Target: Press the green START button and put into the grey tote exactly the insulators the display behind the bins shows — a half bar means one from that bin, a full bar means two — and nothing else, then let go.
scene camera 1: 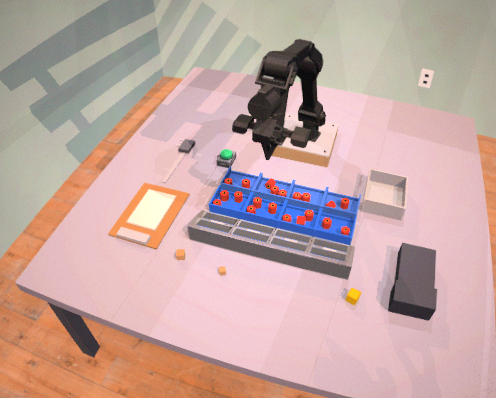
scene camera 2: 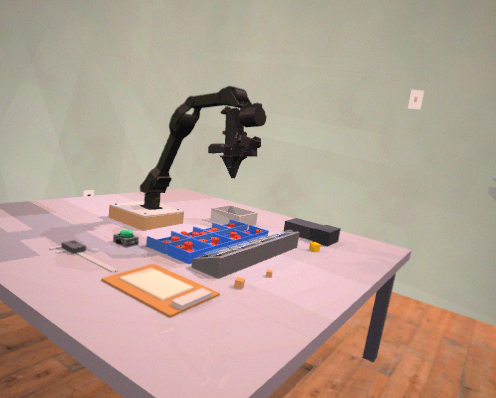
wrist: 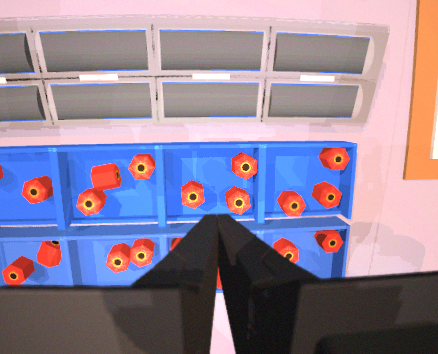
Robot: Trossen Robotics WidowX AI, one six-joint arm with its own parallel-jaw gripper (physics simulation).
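My gripper (scene camera 1: 268,156) (scene camera 2: 233,176) (wrist: 216,225) is shut and empty, high above the blue bins (scene camera 1: 320,234) (scene camera 2: 170,254) (wrist: 60,190). The bins stand in two rows and hold several red insulators (scene camera 1: 345,203) (wrist: 245,166), some upright, some lying. The grey display (scene camera 1: 270,253) (scene camera 2: 260,257) (wrist: 375,55) stands along the bins; its windows look grey with thin blue edges, with short white strips between the two rows in the wrist view. I cannot read half or full bars. The green START button (scene camera 1: 226,154) (scene camera 2: 126,233) is uncovered. The grey tote (scene camera 1: 385,207) (scene camera 2: 224,216) looks empty inside.
A black block (scene camera 1: 415,282) (scene camera 2: 312,231), a yellow cube (scene camera 1: 353,296) (scene camera 2: 314,247) and two small orange cubes lie around the display. An orange board (scene camera 1: 167,220) (scene camera 2: 165,308) lies beside the bins. A small dark device (scene camera 1: 186,145) (scene camera 2: 74,246) lies near the button.
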